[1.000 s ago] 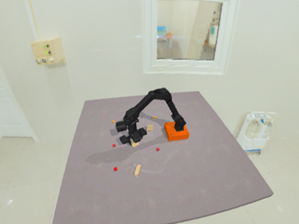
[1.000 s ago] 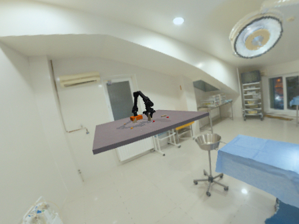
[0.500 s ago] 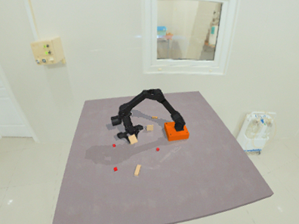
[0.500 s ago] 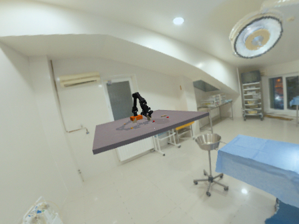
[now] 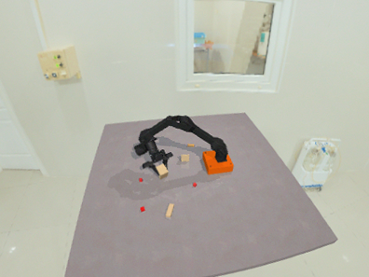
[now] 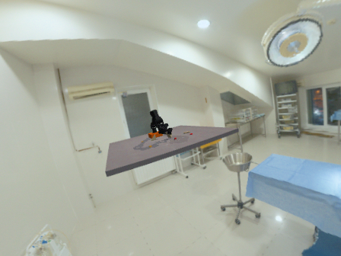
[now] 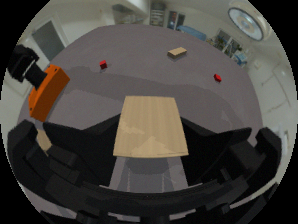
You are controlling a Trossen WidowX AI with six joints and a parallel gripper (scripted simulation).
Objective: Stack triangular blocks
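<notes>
The light wooden triangular block is 1 cm above my gripper tip. Also, from my gripper tip: tiny wooden bit (28 cm to the right, 23 cm behind, 4 cm below); then tiny orange piece (29 cm to the right, 13 cm ahead, 4 cm below).
</notes>
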